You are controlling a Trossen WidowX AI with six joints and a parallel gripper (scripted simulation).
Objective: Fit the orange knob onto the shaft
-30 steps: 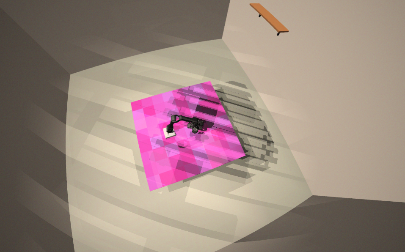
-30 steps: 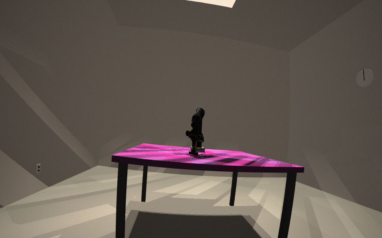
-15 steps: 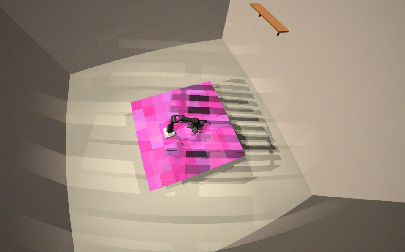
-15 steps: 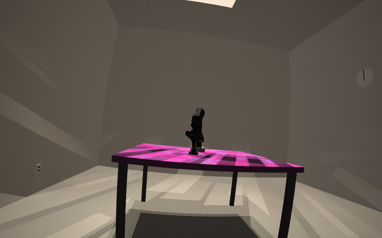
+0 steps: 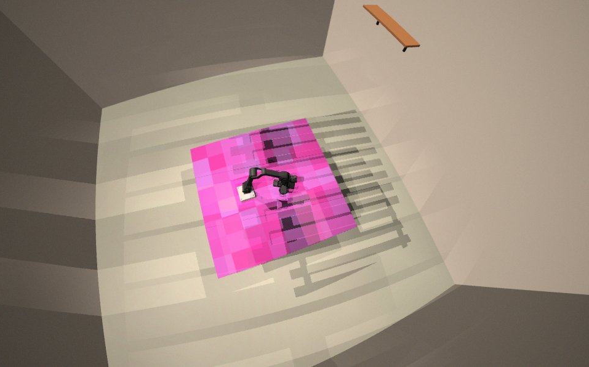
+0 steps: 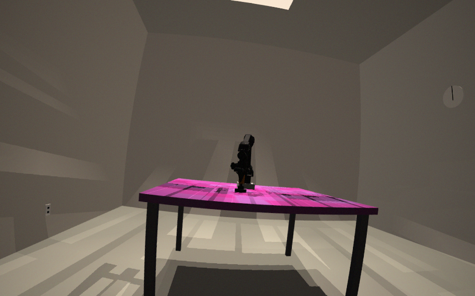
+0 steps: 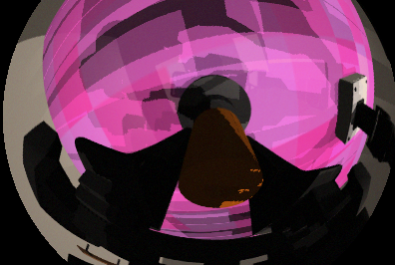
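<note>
The orange knob lies 20 mm above my gripper tip. Round my gripper tip: dark round pedestal 40 mm below.
</note>
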